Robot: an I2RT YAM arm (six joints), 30 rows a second.
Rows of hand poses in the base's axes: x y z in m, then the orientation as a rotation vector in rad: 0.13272, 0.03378, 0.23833, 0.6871, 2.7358, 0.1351; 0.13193, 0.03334, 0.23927, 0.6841, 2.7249, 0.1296; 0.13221, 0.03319, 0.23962, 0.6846, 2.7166, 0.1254; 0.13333, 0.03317, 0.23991, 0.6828, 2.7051, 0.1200; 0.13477, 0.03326, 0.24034, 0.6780, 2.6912, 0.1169; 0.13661, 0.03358, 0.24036, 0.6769, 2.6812, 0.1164; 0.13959, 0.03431, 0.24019, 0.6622, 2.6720, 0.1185; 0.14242, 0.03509, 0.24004, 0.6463, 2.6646, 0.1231; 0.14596, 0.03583, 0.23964, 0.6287, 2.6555, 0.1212; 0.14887, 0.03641, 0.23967, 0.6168, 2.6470, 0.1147; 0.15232, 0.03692, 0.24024, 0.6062, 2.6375, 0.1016; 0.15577, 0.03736, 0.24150, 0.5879, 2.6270, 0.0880; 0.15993, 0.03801, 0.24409, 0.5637, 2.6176, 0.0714
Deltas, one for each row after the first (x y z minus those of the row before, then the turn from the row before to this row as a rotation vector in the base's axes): -0.00079, -0.00044, 0.00094, -0.0062, -0.0103, -0.0009; 0.00028, -0.00015, 0.00035, -0.0042, -0.0072, -0.0026; 0.00112, -0.00002, 0.00029, -0.0060, -0.0106, -0.0018; 0.00144, 0.00009, 0.00043, -0.0054, -0.0139, -0.0001; 0.00184, 0.00032, 0.00002, -0.0023, -0.0097, -0.0014; 0.00298, 0.00073, -0.00017, -0.0029, -0.0124, 0.0082; 0.00283, 0.00078, -0.00015, -0.0011, -0.0113, 0.0098; 0.00354, 0.00074, -0.00040, -0.0061, -0.0124, 0.0097; 0.00291, 0.00058, 0.00003, -0.0081, -0.0099, 0.0054; 0.00345, 0.00051, 0.00057, -0.0126, -0.0097, 0.0033; 0.00345, 0.00044, 0.00126, -0.0147, -0.0121, 0.0084; 0.00416, 0.00065, 0.00259, -0.0179, -0.0117, 0.0122
